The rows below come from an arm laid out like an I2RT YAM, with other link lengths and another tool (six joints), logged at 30 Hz.
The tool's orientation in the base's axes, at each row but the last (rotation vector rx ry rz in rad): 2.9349, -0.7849, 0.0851; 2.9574, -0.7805, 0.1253; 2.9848, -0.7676, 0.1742; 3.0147, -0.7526, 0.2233; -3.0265, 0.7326, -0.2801; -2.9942, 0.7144, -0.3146; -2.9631, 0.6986, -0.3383
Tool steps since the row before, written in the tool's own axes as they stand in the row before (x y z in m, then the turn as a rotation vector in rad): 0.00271, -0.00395, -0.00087, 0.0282, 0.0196, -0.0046; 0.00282, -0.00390, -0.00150, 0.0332, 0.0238, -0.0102; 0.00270, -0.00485, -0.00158, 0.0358, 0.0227, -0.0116; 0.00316, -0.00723, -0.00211, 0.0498, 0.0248, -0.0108; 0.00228, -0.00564, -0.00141, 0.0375, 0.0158, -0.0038; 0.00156, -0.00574, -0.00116, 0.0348, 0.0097, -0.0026; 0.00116, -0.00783, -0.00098, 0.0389, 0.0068, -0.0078
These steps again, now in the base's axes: 0.00430, 0.00216, 0.00075, 0.0145, -0.0303, 0.0085; 0.00429, 0.00215, 0.00155, 0.0164, -0.0359, 0.0148; 0.00454, 0.00308, 0.00178, 0.0191, -0.0360, 0.0165; 0.00587, 0.00504, 0.00261, 0.0304, -0.0444, 0.0177; 0.00429, 0.00402, 0.00209, 0.0250, -0.0310, 0.0092; 0.00366, 0.00442, 0.00196, 0.0255, -0.0244, 0.0081; 0.00417, 0.00645, 0.00217, 0.0292, -0.0237, 0.0143
